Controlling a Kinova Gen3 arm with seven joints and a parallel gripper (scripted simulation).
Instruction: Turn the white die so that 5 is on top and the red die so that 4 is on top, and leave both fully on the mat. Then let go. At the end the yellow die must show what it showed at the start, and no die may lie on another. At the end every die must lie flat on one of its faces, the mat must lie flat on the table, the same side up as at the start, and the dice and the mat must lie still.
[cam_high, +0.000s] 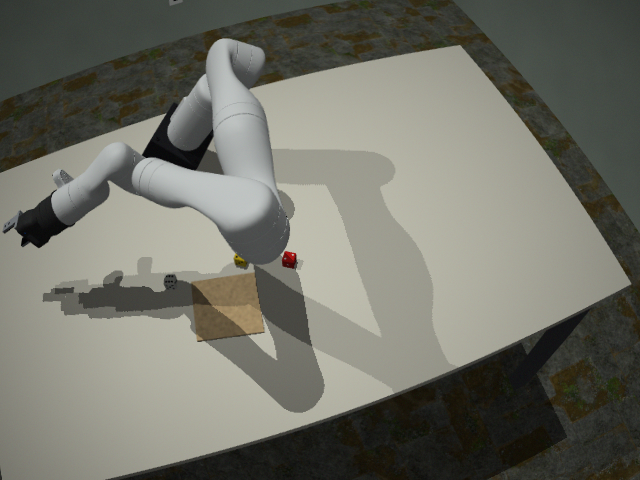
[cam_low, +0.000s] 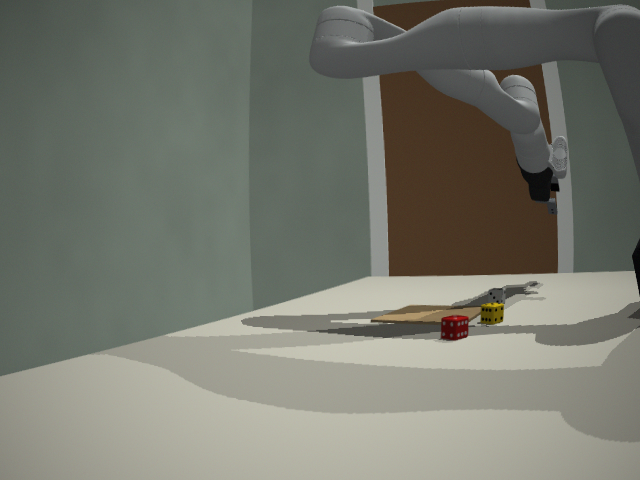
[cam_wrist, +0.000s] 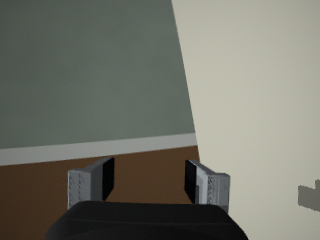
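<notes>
Right now my hand is 11 cm short of the white die, 30 cm to the right of it and 17 cm above it. Also, from my hand: red die: 14 cm ahead, 56 cm to the left, 17 cm below; then brown mat: 20 cm ahead, 41 cm to the left, 18 cm below; then yellow die: 10 cm ahead, 47 cm to the left, 17 cm below.
</notes>
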